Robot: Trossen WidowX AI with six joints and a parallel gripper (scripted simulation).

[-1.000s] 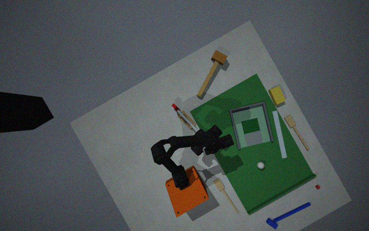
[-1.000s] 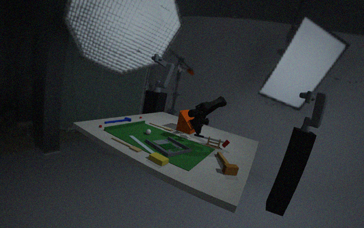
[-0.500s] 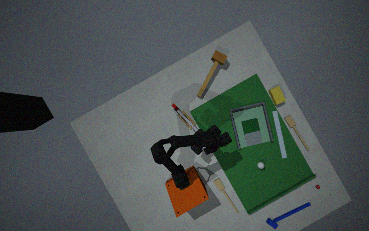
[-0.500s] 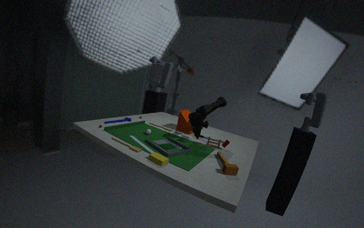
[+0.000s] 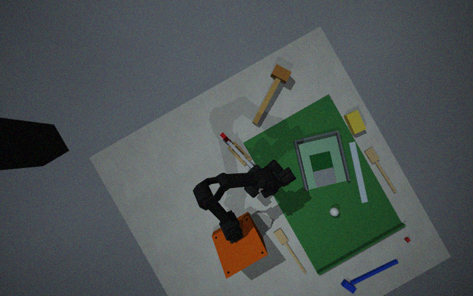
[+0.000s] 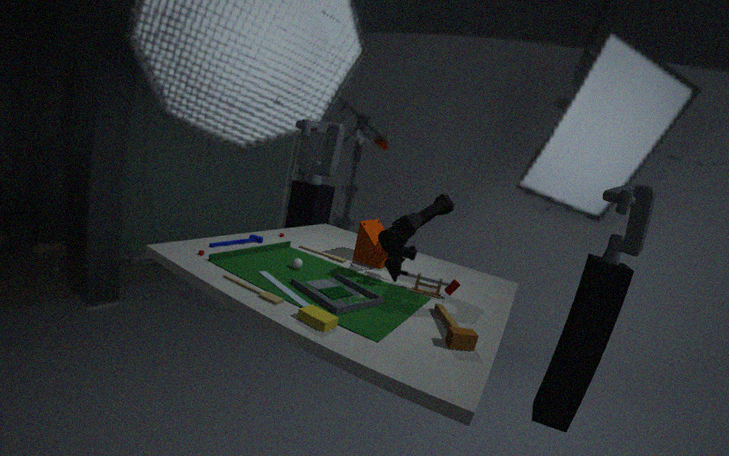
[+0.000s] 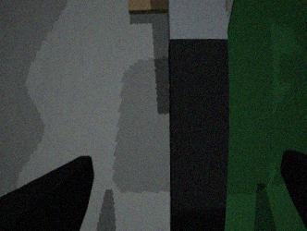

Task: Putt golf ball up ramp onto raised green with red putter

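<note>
Now: gripper tip 110 mm to the right of the red putter, 30 mm below it and 30 mm past it. Round my gripper tip: white golf ball: 340 mm to the right, 220 mm ahead, 10 mm below; small wooden rack: 130 mm to the left, 30 mm behind; white strip: 420 mm ahead, 250 mm to the right, 30 mm below.
</note>
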